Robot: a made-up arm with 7 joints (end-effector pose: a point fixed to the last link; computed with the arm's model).
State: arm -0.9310 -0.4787 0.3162 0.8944 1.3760 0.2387 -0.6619
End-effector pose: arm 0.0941 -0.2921 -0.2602 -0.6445 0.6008 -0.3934
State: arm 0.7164 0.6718 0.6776 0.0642 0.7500 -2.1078 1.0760
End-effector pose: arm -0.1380 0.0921 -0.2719 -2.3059 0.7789 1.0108
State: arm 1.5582 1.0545 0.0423 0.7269 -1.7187 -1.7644 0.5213
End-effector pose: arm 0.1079 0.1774 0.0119 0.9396 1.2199 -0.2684
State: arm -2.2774 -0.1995 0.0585 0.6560 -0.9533 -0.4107 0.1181
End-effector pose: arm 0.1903 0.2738 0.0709 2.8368 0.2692 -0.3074
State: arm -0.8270 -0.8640 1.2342 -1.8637 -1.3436 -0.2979 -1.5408
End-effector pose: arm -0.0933 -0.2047 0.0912 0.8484 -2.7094 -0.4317
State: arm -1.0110 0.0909 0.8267 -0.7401 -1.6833 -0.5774 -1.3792
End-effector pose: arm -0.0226 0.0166 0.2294 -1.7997 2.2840 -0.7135
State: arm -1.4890 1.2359 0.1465 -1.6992 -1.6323 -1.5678 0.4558
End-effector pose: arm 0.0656 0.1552 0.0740 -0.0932 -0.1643 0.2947
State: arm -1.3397 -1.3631 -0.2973 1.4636 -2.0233 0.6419 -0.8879
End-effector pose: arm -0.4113 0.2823 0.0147 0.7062 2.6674 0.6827
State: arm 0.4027 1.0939 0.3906 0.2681 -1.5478 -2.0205 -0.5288
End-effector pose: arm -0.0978 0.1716 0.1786 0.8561 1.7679 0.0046
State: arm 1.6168 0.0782 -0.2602 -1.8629 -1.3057 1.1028 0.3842
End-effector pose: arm 0.4665 0.1951 0.0579 1.3170 -0.3771 -0.8952
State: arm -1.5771 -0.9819 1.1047 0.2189 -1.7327 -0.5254 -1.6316
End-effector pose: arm -0.0071 0.3020 -0.1405 1.6534 -0.0127 0.4166
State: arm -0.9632 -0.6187 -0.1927 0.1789 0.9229 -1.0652 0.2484
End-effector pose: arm 0.1206 0.1449 -0.1997 0.8457 0.4772 0.7268
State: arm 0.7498 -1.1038 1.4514 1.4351 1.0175 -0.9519 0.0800
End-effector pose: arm 0.0642 0.2696 -0.2159 0.5467 0.6353 1.3511
